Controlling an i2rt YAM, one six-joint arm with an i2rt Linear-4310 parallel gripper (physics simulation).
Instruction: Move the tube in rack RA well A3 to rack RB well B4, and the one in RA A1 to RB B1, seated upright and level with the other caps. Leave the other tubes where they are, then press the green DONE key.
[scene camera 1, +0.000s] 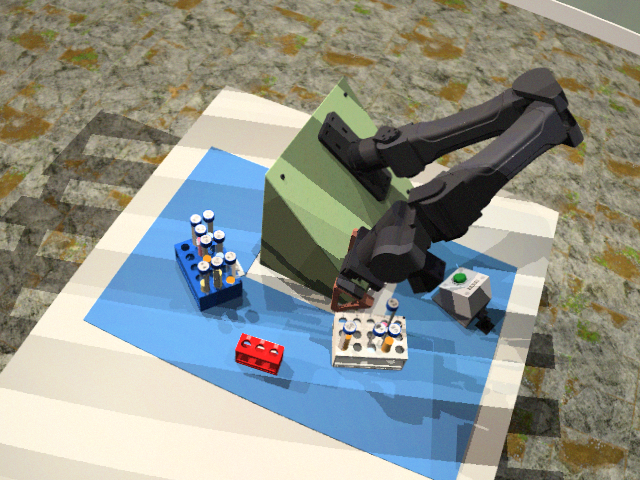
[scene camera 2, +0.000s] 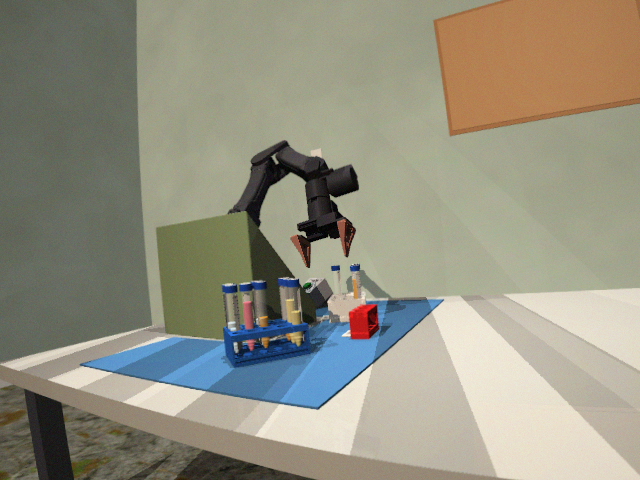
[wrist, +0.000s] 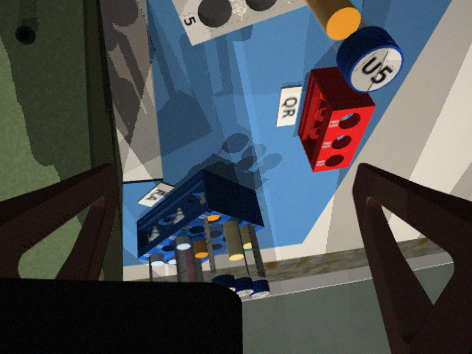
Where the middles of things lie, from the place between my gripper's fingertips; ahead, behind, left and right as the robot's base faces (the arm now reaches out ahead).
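There is the grey box with green button (scene camera 1: 464, 295), and my hand is 24 cm to the right of it, 14 cm past it and 10 cm above it.
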